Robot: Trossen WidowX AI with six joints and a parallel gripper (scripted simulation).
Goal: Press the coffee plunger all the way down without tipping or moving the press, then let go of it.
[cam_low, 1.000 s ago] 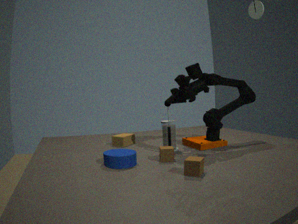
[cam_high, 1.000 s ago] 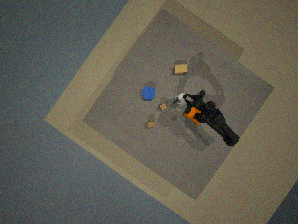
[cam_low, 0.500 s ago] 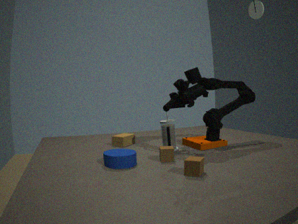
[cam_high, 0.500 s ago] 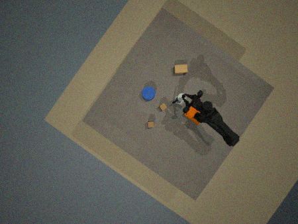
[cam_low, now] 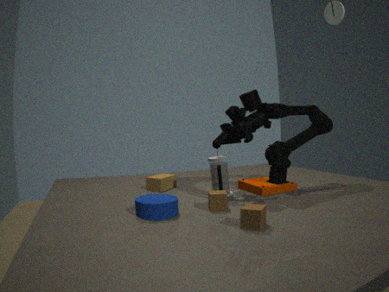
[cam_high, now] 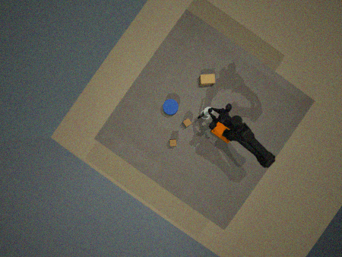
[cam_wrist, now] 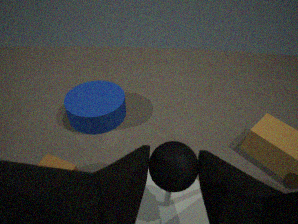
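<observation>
Right now the coffee press is 10 mm behind my gripper tip, 20 mm to the left of it and 90 mm below it. The rest, counted from my gripper tip: tan box (100 mm ahead, 240 mm to the right, 160 mm below).
</observation>
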